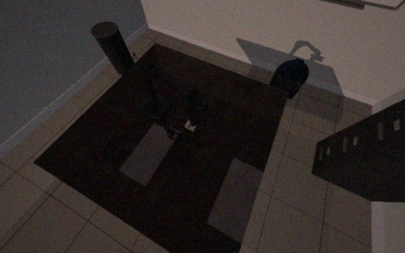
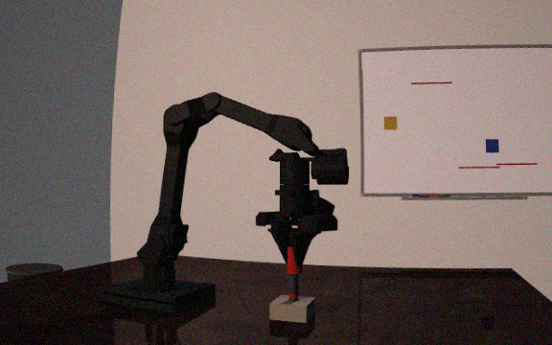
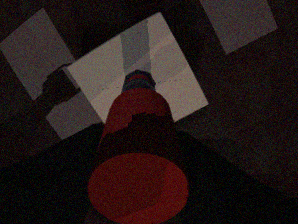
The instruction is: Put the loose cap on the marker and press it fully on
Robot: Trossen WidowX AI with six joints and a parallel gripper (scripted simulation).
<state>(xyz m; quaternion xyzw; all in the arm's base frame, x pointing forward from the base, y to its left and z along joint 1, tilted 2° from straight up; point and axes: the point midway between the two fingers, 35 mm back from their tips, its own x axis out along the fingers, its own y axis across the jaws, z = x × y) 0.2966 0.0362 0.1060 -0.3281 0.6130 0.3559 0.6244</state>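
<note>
Right now the pale holder block is 90 mm below my gripper tip. The rest, counted from my gripper tip: red cap (10 mm above).
</note>
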